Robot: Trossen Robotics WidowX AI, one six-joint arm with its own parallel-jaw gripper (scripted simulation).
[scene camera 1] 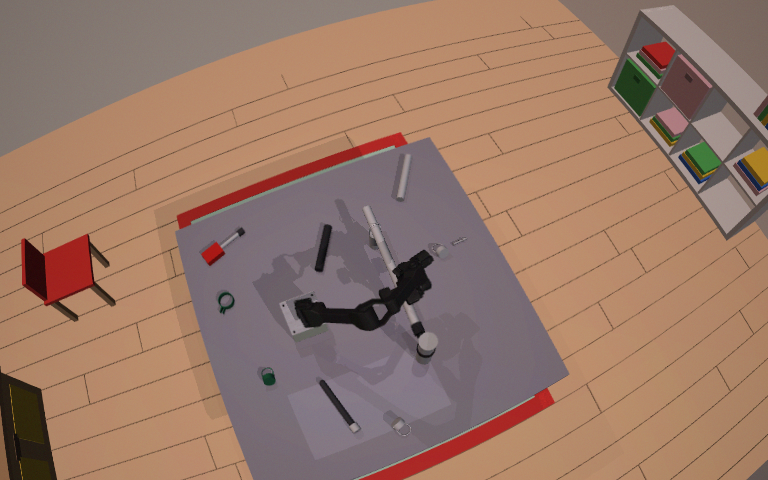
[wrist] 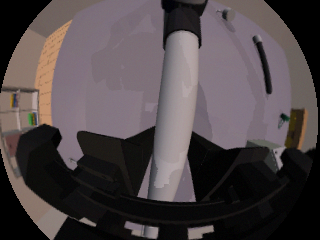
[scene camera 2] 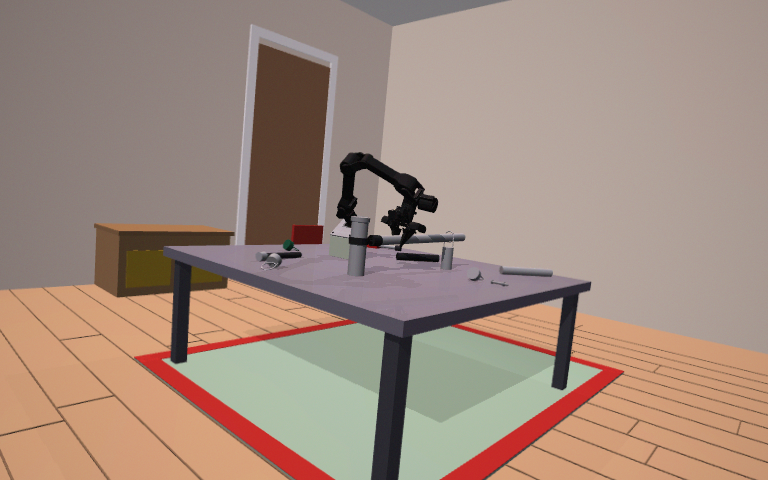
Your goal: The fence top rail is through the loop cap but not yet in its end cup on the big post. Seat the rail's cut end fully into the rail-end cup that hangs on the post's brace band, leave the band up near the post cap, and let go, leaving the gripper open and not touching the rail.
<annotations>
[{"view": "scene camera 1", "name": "grey top rail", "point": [375, 229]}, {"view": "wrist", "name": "my gripper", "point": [171, 130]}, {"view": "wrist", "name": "grey top rail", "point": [178, 86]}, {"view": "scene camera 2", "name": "my gripper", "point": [396, 245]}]
</annotations>
